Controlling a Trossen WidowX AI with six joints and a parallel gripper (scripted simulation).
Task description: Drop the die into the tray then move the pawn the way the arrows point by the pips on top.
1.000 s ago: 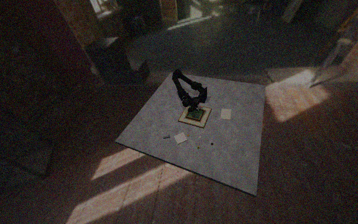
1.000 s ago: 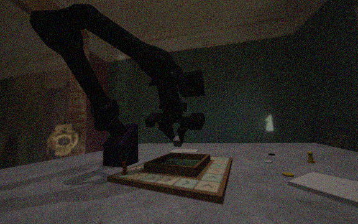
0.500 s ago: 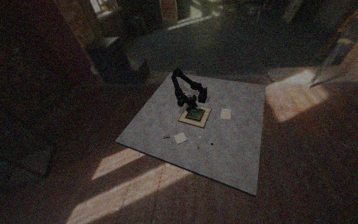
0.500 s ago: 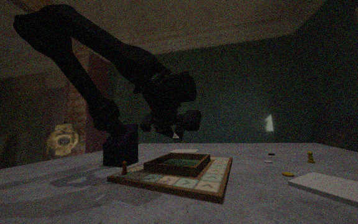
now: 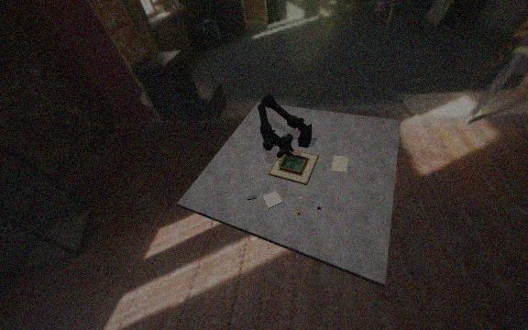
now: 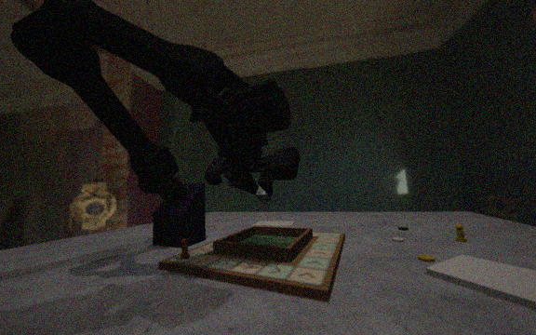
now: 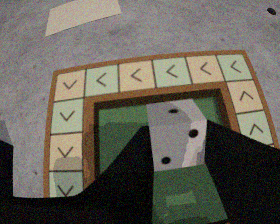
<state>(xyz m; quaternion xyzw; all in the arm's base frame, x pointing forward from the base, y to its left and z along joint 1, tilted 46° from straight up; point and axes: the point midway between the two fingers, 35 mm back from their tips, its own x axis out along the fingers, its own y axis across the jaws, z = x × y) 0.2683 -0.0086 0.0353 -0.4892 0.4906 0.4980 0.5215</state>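
Now: gripper tip right at the grey die. Also, from my gripper tip: white card: 300 mm to the left, 120 mm below, 110 mm behind; yellow pawn: 380 mm ahead, 150 mm to the left, 100 mm below; green dice tray: 110 mm below.
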